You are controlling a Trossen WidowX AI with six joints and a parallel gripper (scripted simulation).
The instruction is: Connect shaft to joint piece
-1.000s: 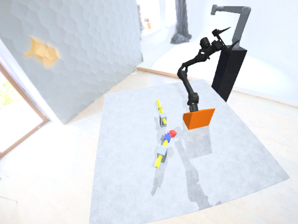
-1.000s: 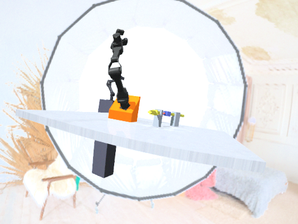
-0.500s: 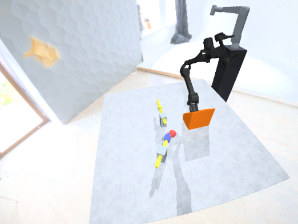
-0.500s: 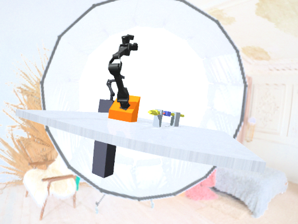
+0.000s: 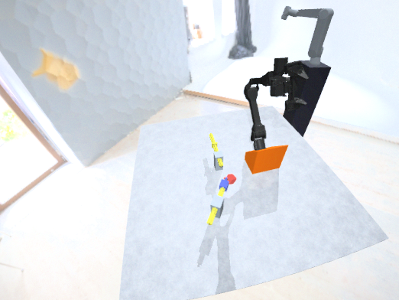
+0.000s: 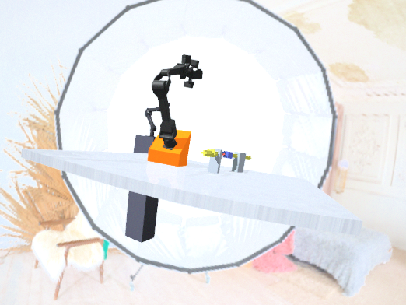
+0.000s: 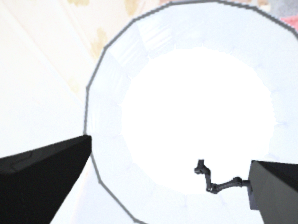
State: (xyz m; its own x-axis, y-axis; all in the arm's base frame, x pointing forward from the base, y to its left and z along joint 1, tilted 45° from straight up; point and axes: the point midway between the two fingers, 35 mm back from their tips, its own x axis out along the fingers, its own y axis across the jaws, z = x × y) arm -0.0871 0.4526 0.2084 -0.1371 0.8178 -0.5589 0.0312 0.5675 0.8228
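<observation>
Right now the red square joint piece is 500 mm below my gripper tip, 250 mm ahead of it and 20 mm to the right of it.
</observation>
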